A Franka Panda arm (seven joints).
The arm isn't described. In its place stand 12 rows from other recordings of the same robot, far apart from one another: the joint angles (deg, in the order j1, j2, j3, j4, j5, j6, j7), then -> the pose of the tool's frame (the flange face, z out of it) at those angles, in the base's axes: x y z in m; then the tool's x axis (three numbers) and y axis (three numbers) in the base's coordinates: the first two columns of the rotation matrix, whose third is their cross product.
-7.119 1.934 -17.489 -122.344 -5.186 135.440 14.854 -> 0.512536 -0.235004 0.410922 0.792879 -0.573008 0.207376 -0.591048 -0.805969 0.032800
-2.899 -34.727 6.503 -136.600 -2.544 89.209 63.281 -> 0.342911 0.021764 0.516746 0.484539 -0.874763 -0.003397 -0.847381 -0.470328 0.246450
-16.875 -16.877 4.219 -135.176 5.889 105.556 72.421 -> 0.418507 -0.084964 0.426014 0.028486 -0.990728 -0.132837 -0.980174 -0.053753 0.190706
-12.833 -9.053 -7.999 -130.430 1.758 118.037 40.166 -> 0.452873 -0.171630 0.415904 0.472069 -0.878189 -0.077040 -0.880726 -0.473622 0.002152
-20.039 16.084 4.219 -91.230 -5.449 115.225 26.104 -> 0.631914 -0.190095 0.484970 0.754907 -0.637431 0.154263 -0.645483 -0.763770 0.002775
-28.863 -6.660 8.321 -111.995 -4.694 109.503 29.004 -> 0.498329 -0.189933 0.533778 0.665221 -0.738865 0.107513 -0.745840 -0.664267 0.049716
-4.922 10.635 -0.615 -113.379 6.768 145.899 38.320 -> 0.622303 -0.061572 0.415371 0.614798 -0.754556 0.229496 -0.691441 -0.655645 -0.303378
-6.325 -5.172 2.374 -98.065 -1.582 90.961 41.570 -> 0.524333 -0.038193 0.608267 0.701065 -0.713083 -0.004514 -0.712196 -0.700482 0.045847
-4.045 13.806 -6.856 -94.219 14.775 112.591 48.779 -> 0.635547 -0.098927 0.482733 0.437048 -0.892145 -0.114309 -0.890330 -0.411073 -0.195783
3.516 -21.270 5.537 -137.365 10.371 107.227 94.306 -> 0.407171 0.079924 0.443215 -0.003379 -0.993384 -0.114787 -0.985796 -0.015966 0.167186
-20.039 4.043 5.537 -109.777 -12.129 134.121 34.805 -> 0.588399 -0.156845 0.493455 0.676874 -0.630308 0.380201 -0.669388 -0.741926 -0.038272
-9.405 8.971 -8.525 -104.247 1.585 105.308 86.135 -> 0.561636 -0.175704 0.439562 -0.252393 -0.967557 -0.011474 -0.959107 0.248584 0.135353
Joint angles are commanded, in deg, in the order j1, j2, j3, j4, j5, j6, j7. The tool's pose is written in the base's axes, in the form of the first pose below.
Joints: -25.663 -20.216 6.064 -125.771 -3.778 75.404 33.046
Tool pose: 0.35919 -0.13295 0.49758 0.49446 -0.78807 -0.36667 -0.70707 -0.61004 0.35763
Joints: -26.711 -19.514 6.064 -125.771 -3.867 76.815 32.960
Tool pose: 0.36160 -0.14167 0.49345 0.48753 -0.79623 -0.35825 -0.71975 -0.59877 0.35133
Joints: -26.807 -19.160 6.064 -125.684 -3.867 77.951 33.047
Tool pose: 0.36504 -0.14366 0.49217 0.49181 -0.79854 -0.34707 -0.72531 -0.59626 0.34411
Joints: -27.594 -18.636 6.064 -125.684 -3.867 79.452 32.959
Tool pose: 0.36767 -0.15053 0.48928 0.48956 -0.80477 -0.33567 -0.73669 -0.58768 0.33455
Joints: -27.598 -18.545 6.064 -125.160 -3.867 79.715 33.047
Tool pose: 0.36994 -0.15133 0.49262 0.49273 -0.80675 -0.32614 -0.74080 -0.58553 0.32918
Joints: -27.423 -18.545 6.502 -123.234 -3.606 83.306 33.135
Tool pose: 0.38493 -0.15080 0.50911 0.53093 -0.80865 -0.25335 -0.75954 -0.58669 0.28087
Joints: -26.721 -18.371 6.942 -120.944 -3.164 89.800 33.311
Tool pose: 0.40814 -0.14786 0.53131 0.58042 -0.80288 -0.13597 -0.77783 -0.59606 0.19925
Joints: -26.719 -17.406 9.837 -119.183 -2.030 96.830 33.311
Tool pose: 0.43783 -0.12874 0.54545 0.63534 -0.77170 -0.02865 -0.76409 -0.63359 0.12135
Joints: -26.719 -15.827 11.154 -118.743 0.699 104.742 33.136
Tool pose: 0.46326 -0.11984 0.54724 0.65254 -0.75642 0.04497 -0.75761 -0.65241 0.01948
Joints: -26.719 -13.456 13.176 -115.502 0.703 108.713 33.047
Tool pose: 0.48914 -0.10760 0.56066 0.67691 -0.72706 0.11477 -0.72963 -0.68336 -0.02567
